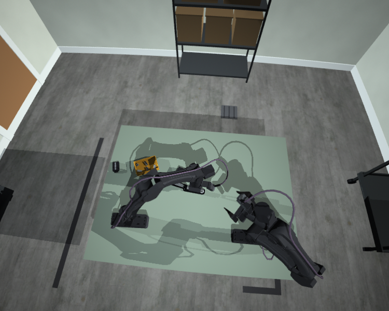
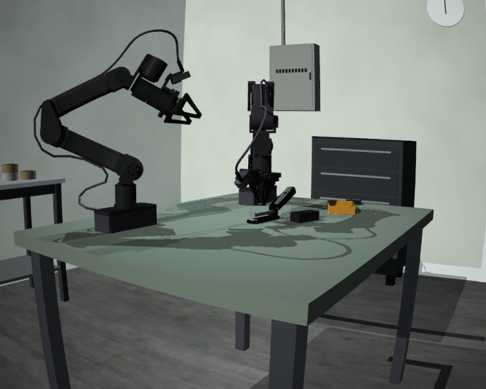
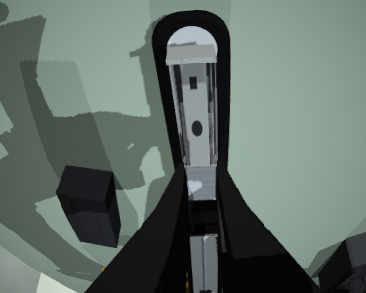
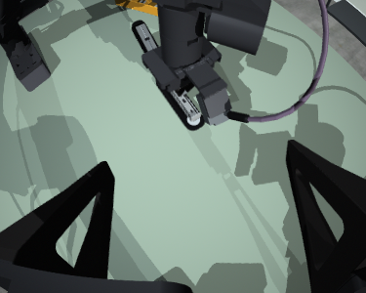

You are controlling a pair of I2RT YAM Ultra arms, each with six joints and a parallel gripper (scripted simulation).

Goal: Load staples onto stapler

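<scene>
Right now my left hand is 60 mm to the right of the black stapler and 20 mm above it. Round my left hand: black block (100 mm ahead, 90 mm to the left, 40 mm below); then orange tray (120 mm ahead, 340 mm to the left, 40 mm below).
</scene>
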